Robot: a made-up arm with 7 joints.
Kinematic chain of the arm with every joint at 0, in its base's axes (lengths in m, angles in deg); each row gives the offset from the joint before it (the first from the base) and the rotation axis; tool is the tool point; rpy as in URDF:
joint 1: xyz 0 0 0.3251 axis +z
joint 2: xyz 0 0 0 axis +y
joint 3: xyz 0 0 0.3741 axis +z
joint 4: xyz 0.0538 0 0 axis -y
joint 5: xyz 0.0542 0 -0.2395 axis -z
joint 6: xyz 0 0 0 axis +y
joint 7: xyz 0.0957 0 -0.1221 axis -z
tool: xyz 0 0 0 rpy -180 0 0
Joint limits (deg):
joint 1: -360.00..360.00
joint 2: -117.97..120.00
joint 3: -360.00..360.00
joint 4: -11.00..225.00
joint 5: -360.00..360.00
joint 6: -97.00..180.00
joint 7: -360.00..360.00
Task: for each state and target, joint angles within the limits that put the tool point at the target. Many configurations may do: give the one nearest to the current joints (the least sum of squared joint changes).
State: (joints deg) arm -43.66 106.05 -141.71 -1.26 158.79 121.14 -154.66
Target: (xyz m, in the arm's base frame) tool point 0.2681 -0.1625 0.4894
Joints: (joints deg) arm -14.19 119.05 -166.66 10.99 171.61 129.49 -154.66
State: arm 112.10 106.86 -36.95 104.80 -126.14 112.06 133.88
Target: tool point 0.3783 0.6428 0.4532
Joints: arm 74.00 74.01 -49.10 138.77 -140.00 78.61 133.88
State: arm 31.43 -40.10 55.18 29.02 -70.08 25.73 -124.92
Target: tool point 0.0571 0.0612 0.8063
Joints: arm 23.10 -51.96 4.66 61.98 -70.19 38.43 -124.92
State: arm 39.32 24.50 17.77 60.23 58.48 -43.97 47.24
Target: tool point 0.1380 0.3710 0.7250
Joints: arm 55.93 3.89 33.52 69.30 50.58 -45.02 47.24
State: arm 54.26 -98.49 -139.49 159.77 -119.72 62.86 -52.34
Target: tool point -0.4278 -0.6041 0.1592
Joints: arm 56.47 -95.38 -139.30 164.56 -118.15 73.80 -52.34
